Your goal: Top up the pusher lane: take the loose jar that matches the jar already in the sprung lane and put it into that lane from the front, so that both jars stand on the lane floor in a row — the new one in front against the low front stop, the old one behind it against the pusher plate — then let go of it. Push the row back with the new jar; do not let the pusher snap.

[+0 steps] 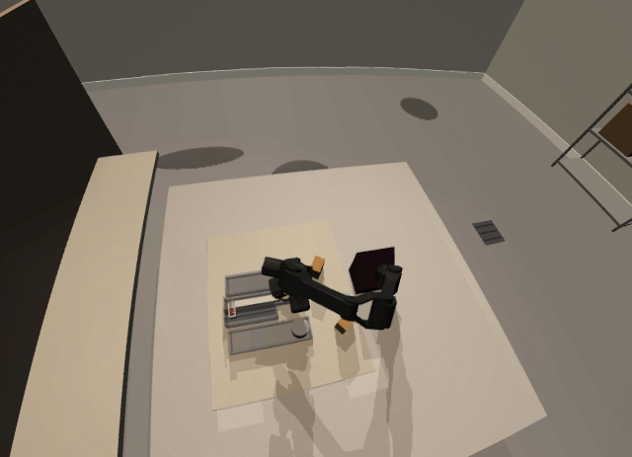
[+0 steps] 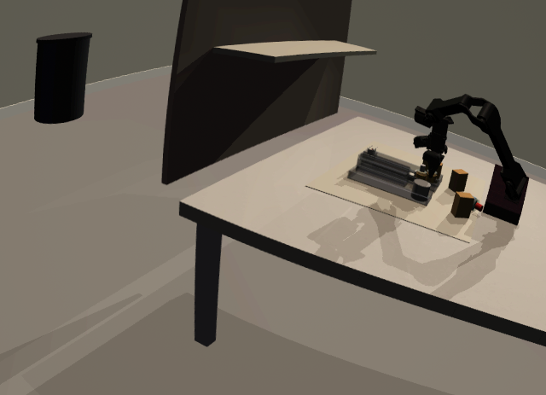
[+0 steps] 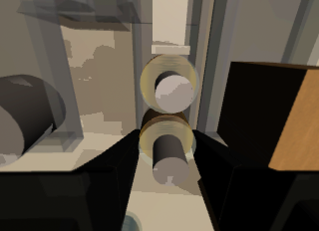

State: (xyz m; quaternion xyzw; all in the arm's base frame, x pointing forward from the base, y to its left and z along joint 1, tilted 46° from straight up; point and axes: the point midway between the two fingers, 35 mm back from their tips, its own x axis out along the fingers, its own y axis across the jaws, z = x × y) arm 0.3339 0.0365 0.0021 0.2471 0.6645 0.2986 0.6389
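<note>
Now: gripper tip 140 mm short of the grey lane rack, 30 mm to the right of it and 30 mm above it. Round my gripper tip: red mark: 220 mm ahead, 50 mm to the left, 30 mm above.
</note>
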